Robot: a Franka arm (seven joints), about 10 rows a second.
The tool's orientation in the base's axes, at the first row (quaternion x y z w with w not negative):
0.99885 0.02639 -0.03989 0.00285
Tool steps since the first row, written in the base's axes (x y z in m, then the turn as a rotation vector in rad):
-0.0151 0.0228 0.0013 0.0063 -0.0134 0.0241
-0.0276 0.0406 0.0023 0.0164 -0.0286 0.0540
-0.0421 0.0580 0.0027 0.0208 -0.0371 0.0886
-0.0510 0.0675 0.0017 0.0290 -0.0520 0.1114
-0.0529 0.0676 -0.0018 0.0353 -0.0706 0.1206
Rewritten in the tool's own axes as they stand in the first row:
-0.0139 -0.0236 -0.0003 0.0036 0.0138 -0.0244
-0.0255 -0.0420 -0.0004 0.0105 0.0296 -0.0549
-0.0391 -0.0601 0.0002 0.0117 0.0385 -0.0897
-0.0474 -0.0701 0.0018 0.0172 0.0539 -0.1129
-0.0490 -0.0703 0.0055 0.0218 0.0728 -0.1225

